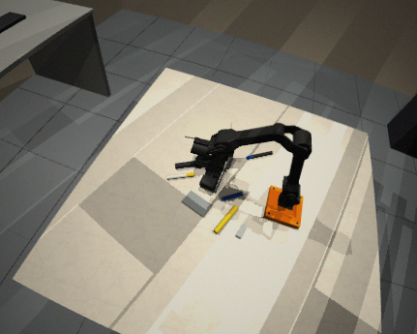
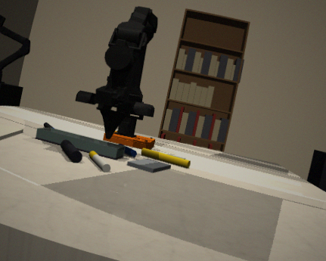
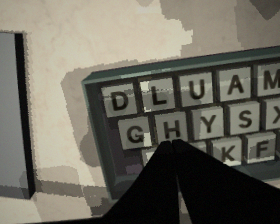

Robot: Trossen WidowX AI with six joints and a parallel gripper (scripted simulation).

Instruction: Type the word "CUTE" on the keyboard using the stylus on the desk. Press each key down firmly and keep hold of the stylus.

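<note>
My gripper tip is now 13 cm past the blue stylus, 3 cm above it and 1 cm to the right of it. Also, from my gripper tip: white-and-yellow marker (12 cm ahead, 3 cm below, 2 cm to the left); then flat grey pad (12 cm to the left, 3 cm below, 2 cm ahead); then black cylinder (12 cm ahead, 4 cm to the right, 3 cm below).
</note>
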